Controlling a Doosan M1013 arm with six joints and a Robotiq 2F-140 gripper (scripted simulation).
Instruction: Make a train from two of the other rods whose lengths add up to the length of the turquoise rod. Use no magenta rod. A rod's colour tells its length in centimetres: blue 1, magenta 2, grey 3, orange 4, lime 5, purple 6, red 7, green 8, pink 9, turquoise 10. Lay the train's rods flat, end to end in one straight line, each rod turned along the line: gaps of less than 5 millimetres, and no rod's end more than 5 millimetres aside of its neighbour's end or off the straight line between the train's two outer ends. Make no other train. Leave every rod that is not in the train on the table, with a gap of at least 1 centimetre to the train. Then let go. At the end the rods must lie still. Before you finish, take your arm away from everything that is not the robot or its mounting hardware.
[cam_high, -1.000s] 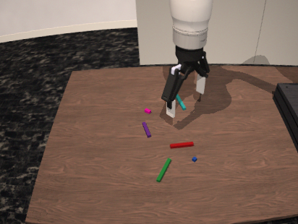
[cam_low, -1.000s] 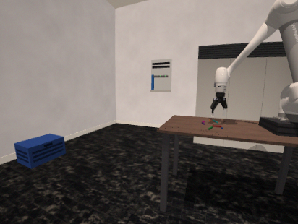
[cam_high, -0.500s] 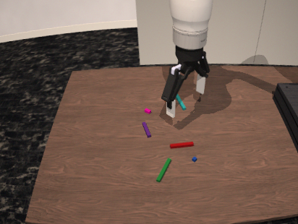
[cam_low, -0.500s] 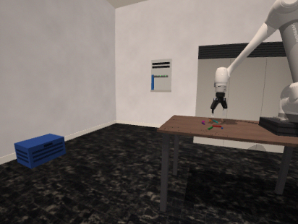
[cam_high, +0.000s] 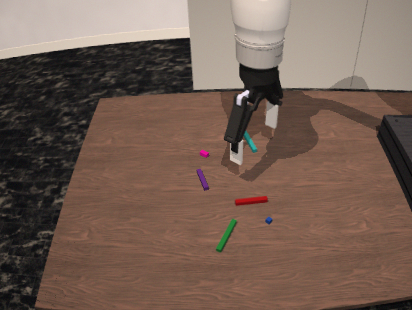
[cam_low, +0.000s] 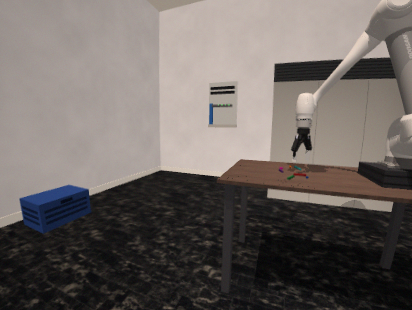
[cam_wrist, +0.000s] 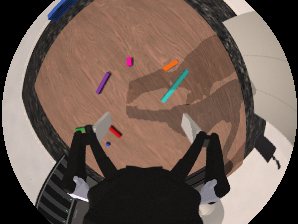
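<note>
My gripper is now 10 cm to the left of the orange rod, 7 cm short of it and 7 cm above it. Also, from my hand: turquoise rod 9 cm to the right, 7 cm below, 2 cm ahead; red rod 12 cm to the left, 7 cm below; magenta rod 12 cm ahead, 7 cm below, 2 cm to the right.
</note>
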